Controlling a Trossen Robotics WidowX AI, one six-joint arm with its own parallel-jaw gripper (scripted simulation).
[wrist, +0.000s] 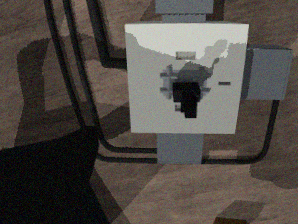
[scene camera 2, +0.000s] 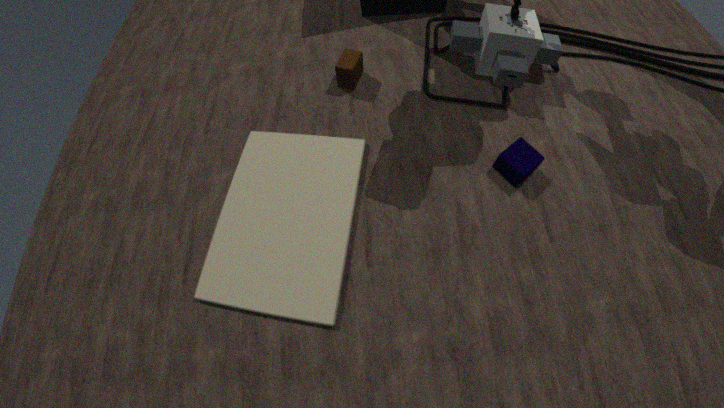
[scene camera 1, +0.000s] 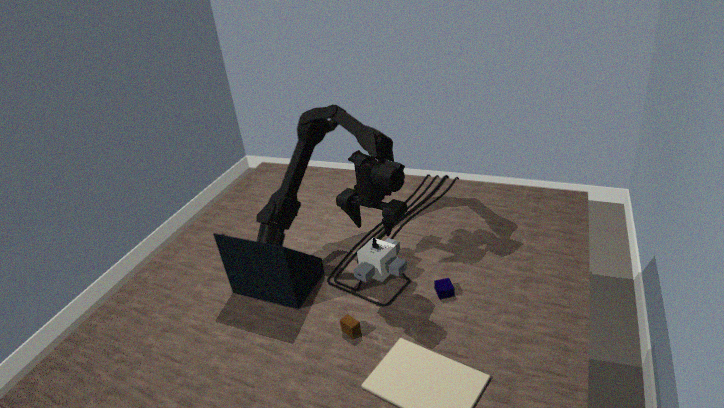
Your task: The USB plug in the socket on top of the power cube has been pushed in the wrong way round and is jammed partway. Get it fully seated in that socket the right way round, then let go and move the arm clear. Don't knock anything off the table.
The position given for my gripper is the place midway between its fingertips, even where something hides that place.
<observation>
My gripper (scene camera 1: 373, 231) is open, holding nothing. Also in view: a black USB plug (wrist: 184, 91), a blue cube (scene camera 2: 519, 160) and a cream sheet (scene camera 2: 280, 245).
The wrist view misses the blue cube: it is out of frame. The wrist view misses the cream sheet: it is out of frame.
</observation>
